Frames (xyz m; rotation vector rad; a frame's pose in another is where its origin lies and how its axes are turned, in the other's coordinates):
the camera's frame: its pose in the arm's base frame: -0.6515 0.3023 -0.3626 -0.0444 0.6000 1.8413
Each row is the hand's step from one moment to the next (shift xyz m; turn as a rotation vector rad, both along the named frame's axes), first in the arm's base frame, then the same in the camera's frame.
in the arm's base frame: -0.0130 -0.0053 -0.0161 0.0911 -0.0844 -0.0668
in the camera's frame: 0.0051 0.0068 -0.0196 -0.0854 -0.0878 -0.0700
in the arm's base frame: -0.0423 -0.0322 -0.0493 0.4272 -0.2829 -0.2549
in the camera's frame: 0.0026 0.0266 -0.0674 -0.3198 -0.4153 -0.2298
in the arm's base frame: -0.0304 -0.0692 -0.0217 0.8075 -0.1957 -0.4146
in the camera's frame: -0.0430 0.0348 -0.0559 -0.3283 -0.8368 -0.2331
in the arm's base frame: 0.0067 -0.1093 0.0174 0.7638 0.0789 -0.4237
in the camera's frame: -0.1039 0.0255 -0.0292 -0.0687 -0.8636 -0.1367
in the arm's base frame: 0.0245 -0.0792 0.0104 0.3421 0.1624 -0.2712
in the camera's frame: -0.0816 0.0000 -0.0180 0.1067 -0.4466 -0.0784
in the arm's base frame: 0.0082 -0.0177 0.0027 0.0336 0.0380 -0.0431
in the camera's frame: -0.0193 -0.0023 -0.0030 0.0351 -0.0551 -0.0127
